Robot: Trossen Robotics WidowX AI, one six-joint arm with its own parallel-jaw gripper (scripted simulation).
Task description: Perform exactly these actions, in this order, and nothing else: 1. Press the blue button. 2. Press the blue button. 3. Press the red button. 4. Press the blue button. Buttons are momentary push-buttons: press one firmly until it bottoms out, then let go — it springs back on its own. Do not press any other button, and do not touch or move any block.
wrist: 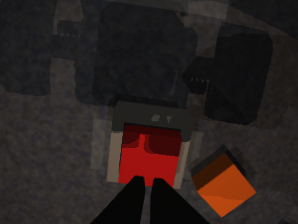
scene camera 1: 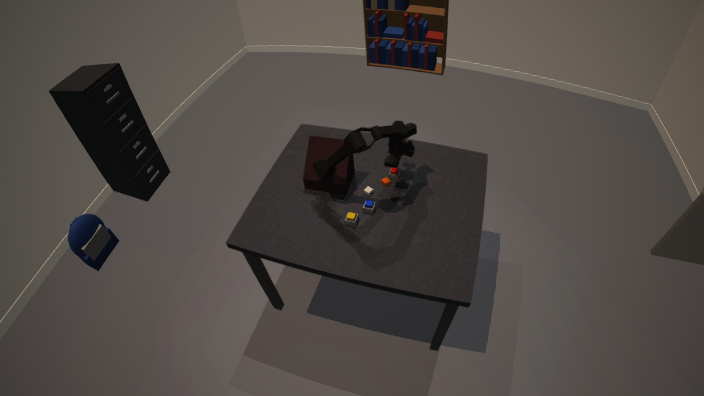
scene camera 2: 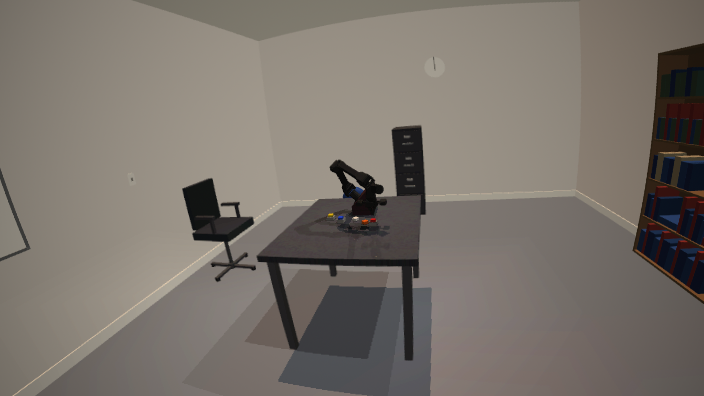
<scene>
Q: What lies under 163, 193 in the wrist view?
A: My gripper.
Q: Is my gripper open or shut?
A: Shut.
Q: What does my gripper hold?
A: Nothing.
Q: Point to an orange block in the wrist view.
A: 220, 184
</scene>
